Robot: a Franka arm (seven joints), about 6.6 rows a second.
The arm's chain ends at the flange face. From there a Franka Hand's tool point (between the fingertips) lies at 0.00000 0.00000 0.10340 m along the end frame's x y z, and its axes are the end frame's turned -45 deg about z.
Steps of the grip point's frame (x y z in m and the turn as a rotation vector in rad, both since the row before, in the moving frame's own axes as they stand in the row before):
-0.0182, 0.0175, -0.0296, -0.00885, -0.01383, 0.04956
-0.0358, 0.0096, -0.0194, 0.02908, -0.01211, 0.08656
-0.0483, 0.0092, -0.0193, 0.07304, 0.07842, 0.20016
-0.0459, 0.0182, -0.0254, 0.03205, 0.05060, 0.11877
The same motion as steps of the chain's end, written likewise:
-0.0001, 0.0236, -0.0296, -0.01604, -0.00352, 0.04956
-0.0156, 0.0335, -0.0193, 0.01200, -0.02913, 0.08656
-0.0291, 0.0516, -0.0187, 0.10710, 0.00380, 0.20016
-0.0213, 0.0513, -0.0252, 0.05844, 0.01312, 0.11877

